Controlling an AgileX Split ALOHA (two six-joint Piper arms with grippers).
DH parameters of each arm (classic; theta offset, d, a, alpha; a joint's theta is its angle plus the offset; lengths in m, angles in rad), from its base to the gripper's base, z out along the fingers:
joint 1: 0 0.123 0 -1.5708
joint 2: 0.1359 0 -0.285 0
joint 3: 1.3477 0 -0.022 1.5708
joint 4: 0 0.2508 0 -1.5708
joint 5: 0 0 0.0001 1.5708
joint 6: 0 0.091 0 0
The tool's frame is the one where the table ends.
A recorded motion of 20 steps. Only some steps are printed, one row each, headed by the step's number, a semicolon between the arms.
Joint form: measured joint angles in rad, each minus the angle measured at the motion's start. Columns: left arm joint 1, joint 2, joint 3, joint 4, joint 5, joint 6; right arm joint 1, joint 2, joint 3, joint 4, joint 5, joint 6.
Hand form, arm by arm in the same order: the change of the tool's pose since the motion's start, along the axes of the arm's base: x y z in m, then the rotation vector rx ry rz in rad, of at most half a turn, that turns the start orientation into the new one. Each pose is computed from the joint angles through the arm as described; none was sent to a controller.
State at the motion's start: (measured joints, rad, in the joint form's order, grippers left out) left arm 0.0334 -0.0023 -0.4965 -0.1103 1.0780 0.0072; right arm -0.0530 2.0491 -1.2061 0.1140 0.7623 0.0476
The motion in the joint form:
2: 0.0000 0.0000 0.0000 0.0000 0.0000 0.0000; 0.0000 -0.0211 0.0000 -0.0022 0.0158 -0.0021
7: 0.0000 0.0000 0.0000 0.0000 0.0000 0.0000; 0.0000 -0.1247 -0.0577 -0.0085 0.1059 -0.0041
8: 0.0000 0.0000 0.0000 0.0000 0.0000 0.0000; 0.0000 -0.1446 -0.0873 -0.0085 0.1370 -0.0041
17: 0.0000 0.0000 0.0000 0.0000 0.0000 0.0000; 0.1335 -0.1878 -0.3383 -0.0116 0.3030 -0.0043
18: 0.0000 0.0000 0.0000 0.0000 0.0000 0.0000; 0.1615 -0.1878 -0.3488 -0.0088 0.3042 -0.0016
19: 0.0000 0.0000 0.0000 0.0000 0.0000 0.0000; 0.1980 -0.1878 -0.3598 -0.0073 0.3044 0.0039
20: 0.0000 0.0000 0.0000 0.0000 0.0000 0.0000; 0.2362 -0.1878 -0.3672 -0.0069 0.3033 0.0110
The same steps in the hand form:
2: 0.0000 0.0000 0.0000 0.0000 0.0000 0.0000; -0.0012 0.0000 0.0076 -0.0008 -0.0055 0.0049
7: 0.0000 0.0000 0.0000 0.0000 0.0000 0.0000; 0.0016 0.0001 0.0577 -0.0040 -0.0774 0.0184
8: 0.0000 0.0000 0.0000 0.0000 0.0000 0.0000; 0.0038 0.0002 0.0717 -0.0034 -0.0960 0.0212
17: 0.0000 0.0000 0.0000 0.0000 0.0000 0.0000; 0.0233 0.0519 0.1503 0.0077 -0.2254 0.1714
18: 0.0000 0.0000 0.0000 0.0000 0.0000 0.0000; 0.0231 0.0632 0.1532 0.0141 -0.2344 0.1958
19: 0.0000 0.0000 0.0000 0.0000 0.0000 0.0000; 0.0223 0.0777 0.1562 0.0211 -0.2445 0.2262
20: 0.0000 0.0000 0.0000 0.0000 0.0000 0.0000; 0.0204 0.0927 0.1583 0.0278 -0.2520 0.2570

